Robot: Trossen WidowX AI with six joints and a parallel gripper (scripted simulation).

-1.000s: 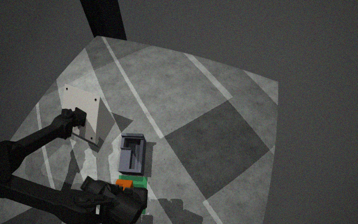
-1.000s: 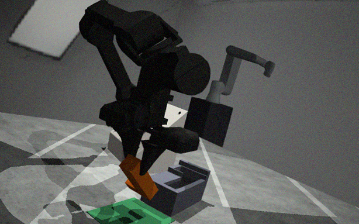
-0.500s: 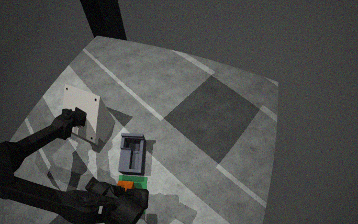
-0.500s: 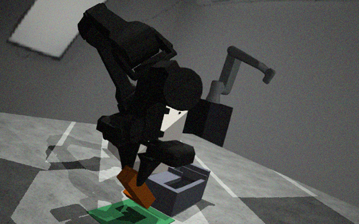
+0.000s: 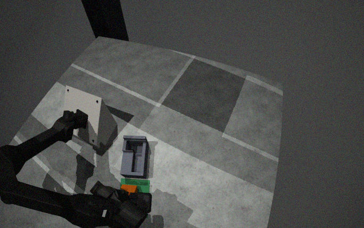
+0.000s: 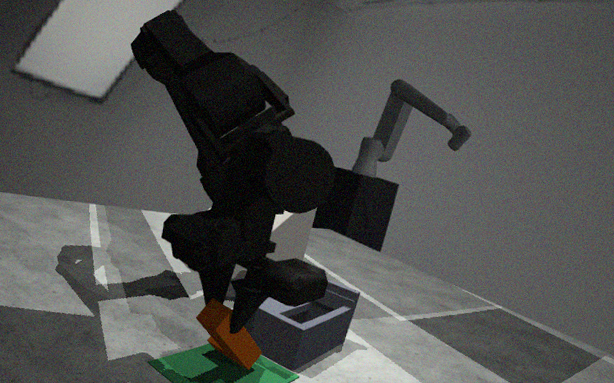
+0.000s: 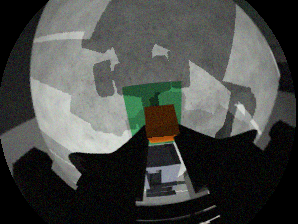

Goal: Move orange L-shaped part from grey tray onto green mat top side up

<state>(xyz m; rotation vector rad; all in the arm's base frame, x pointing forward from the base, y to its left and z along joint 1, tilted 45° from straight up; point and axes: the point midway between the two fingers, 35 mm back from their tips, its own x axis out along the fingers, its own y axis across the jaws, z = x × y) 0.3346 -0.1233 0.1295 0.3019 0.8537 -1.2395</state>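
Now: gripper tip 30 mm past the orange L-shaped part, 30 mm above it and 20 mm to the right of it. From my gripper tip the other things lie so: green mat: 90 mm below, 20 mm to the left, 10 mm behind.
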